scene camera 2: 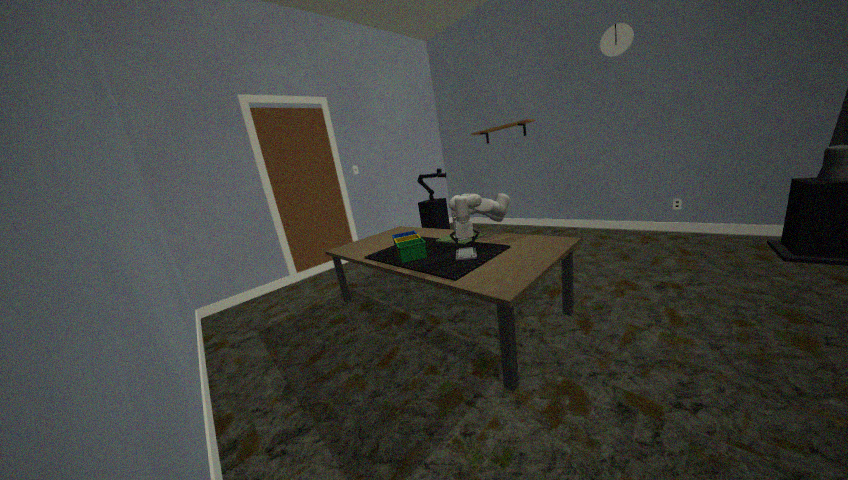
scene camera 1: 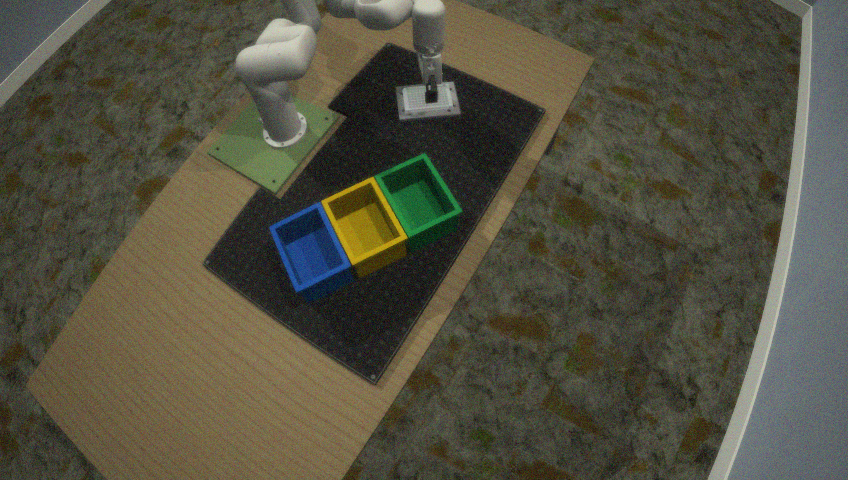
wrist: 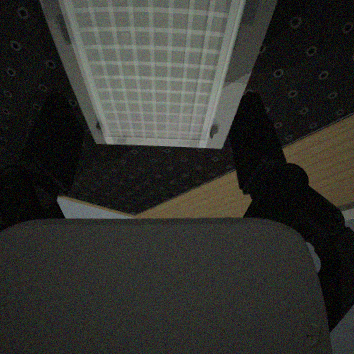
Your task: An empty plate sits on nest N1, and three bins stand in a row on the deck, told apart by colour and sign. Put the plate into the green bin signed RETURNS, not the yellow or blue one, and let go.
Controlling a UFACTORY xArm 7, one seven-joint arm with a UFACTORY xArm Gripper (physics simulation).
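Places are measured from the arm's base along level axes (x left, y ahead, z down), in millimetres.
Pixels of known places: gripper, fingertip midpoint: (scene camera 2: 465, 247) (scene camera 1: 428, 89) (wrist: 154, 111); arm's base, origin of the base link: (scene camera 1: 285, 130).
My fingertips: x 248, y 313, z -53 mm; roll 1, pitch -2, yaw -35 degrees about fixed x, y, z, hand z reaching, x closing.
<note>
Ahead of a thing's pixels: the offset from my fingertips to its top centre. "spot": to the spot under its first point. Level surfaces: height alone.
The white gridded plate {dx -5, dy -1, dz +24 mm} (scene camera 1: 416, 99) (scene camera 2: 466, 253) (wrist: 160, 55) lies flat on the grey nest {dx -4, dy -2, dz +29 mm} (scene camera 1: 401, 105) (wrist: 234, 97). My gripper (scene camera 1: 431, 96) (scene camera 2: 464, 240) (wrist: 154, 111) is open and empty, over the plate, with its dark fingers spread to either side of it in the wrist view. Whether the fingers touch the plate I cannot tell. The green bin (scene camera 1: 421, 199) (scene camera 2: 411, 250) stands at one end of the row, the yellow bin (scene camera 1: 364, 223) in the middle and the blue bin {spot: dx -518, dy -42, dz +44 mm} (scene camera 1: 312, 252) at the other end. All three look empty. Their signs are not readable.
The bins and nest stand on a black mat {dz +50 mm} (scene camera 1: 333, 333) on the wooden table {dz +63 mm} (scene camera 1: 148, 327) (scene camera 2: 517, 261). The arm's base is on a green mounting plate (scene camera 1: 238, 148), beside the mat. The green bin is the one nearest the nest.
</note>
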